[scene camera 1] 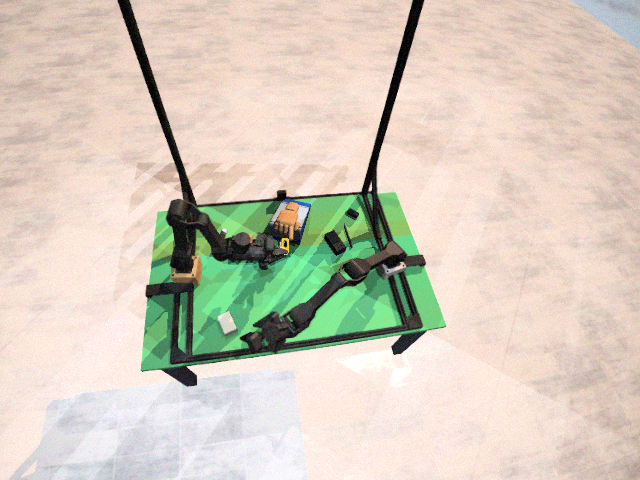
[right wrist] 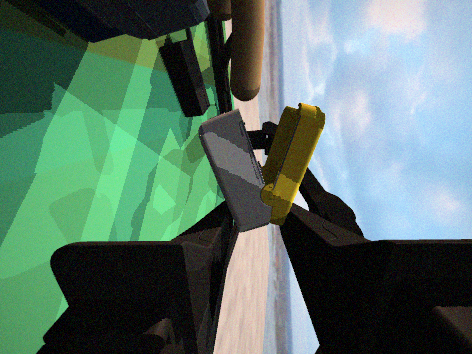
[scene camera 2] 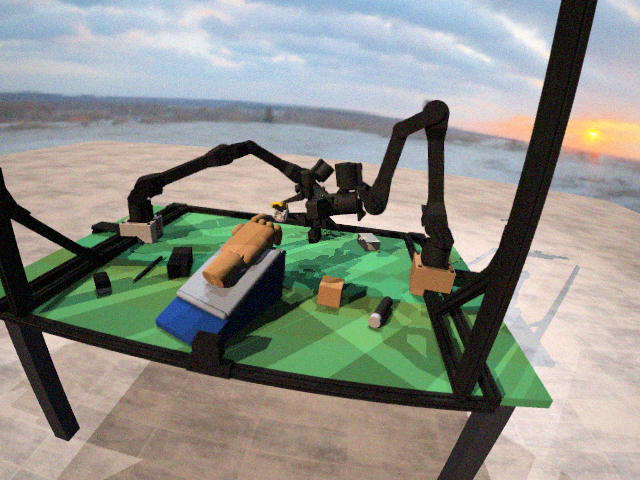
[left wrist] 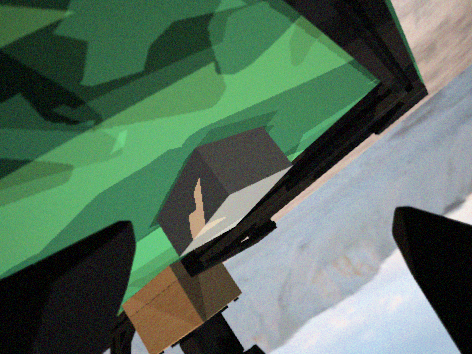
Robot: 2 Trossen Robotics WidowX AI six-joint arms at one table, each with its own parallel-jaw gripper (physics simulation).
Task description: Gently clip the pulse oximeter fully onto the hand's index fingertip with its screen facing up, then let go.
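Places are measured from the left arm's base along level axes (x ahead, y left, z up), in millimetres.
Pixels of known places: left gripper, fingertip midpoint: (scene camera 1: 246, 331) (scene camera 2: 348, 221) (left wrist: 264, 227); right gripper, fingertip midpoint: (scene camera 1: 287, 253) (right wrist: 255, 205) (scene camera 2: 279, 208); left arm's base, link origin: (scene camera 1: 391, 260) (scene camera 2: 141, 219); right arm's base, link origin: (scene camera 1: 184, 266) (scene camera 2: 434, 262) (left wrist: 199, 324).
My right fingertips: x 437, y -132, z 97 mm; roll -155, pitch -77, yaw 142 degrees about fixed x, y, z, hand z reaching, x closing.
Ahead of a thing's pixels: the offset from my right fingertips to its top centre. "spot": to the spot under its first point.
The pulse oximeter @(dx +2, dy -31, dz +37 mm) (scene camera 1: 284, 244) (scene camera 2: 279, 205) (right wrist: 297, 155) has a yellow upper half and a grey lower half, spread in a V. Its dark screen faces up in scene camera 1. My right gripper (right wrist: 255, 205) is shut on its rear end. The tan hand @(spot: dx -72, dy -193, dz -14 mm) (scene camera 1: 288, 214) (scene camera 2: 248, 242) lies palm down on a sloped support. One extended finger (right wrist: 247, 50) shows beyond the oximeter's open mouth in the right wrist view, apart from it; I cannot tell for certain that it is the index. My left gripper (scene camera 1: 247, 333) (left wrist: 264, 227) is open and empty, far from the hand.
The blue wedge support @(spot: dx -156, dy -326, dz -125 mm) (scene camera 2: 191, 320) carries the hand. A black box @(dx -254, dy -60, dz -120 mm) (scene camera 1: 334, 242) (scene camera 2: 179, 261), a pen @(dx -335, dy -87, dz -146 mm) (scene camera 1: 347, 236) (scene camera 2: 148, 268) and a small black block @(dx -405, dy -188, dz -123 mm) (scene camera 1: 352, 213) (scene camera 2: 102, 283) lie on one side. An orange block @(dx +127, dy -192, dz -106 mm) (scene camera 2: 329, 291), a flashlight @(dx +234, dy -252, dz -128 mm) (scene camera 2: 381, 312) and a white box @(dx +299, dy +148, dz -126 mm) (scene camera 1: 226, 322) (scene camera 2: 368, 241) also stand on the table.
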